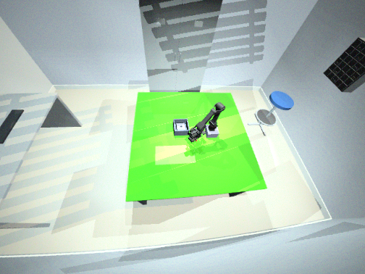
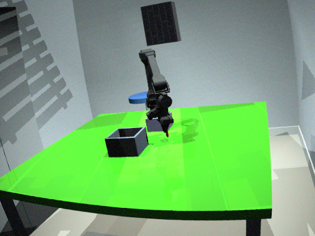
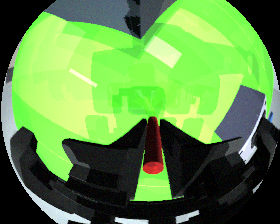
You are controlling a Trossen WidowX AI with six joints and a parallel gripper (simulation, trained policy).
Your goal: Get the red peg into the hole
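The dark box is 15 cm ahead of my gripper tip, 14 cm to the right of it and 1 cm below it. Round my gripper tip: red peg 1 cm behind, 1 cm to the left, 1 cm above.
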